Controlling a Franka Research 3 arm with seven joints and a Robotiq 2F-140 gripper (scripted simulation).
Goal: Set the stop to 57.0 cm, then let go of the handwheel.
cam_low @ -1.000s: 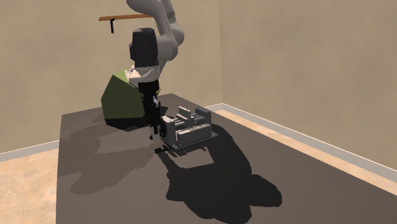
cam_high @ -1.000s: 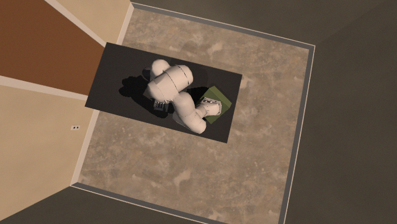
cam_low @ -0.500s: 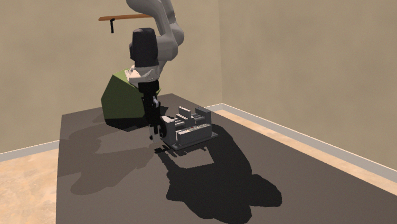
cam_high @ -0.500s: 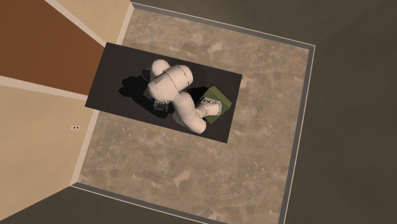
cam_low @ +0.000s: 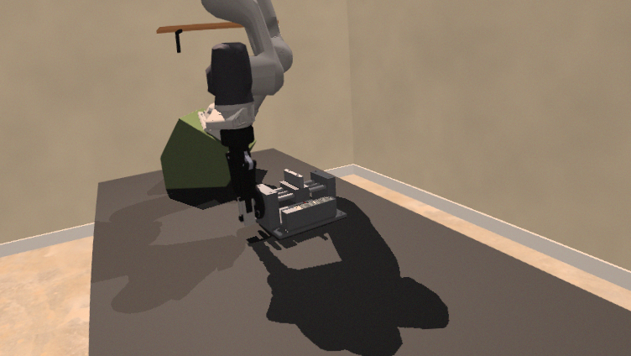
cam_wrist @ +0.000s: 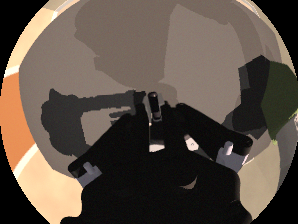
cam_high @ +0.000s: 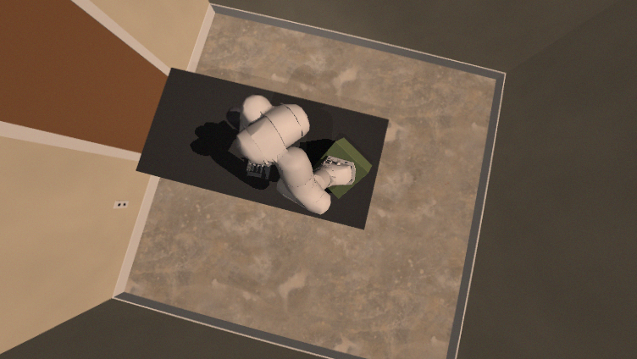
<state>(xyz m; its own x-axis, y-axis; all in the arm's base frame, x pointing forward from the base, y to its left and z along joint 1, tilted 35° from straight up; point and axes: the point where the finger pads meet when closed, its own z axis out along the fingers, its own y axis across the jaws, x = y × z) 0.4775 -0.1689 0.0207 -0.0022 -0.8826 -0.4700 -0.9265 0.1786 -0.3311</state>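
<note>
Right now the grey stop fixture is 1 cm behind my hand, 15 cm to the left of it and 2 cm above it. From my hand the other things lie so: handwheel (2 cm to the left, 1 cm below).
</note>
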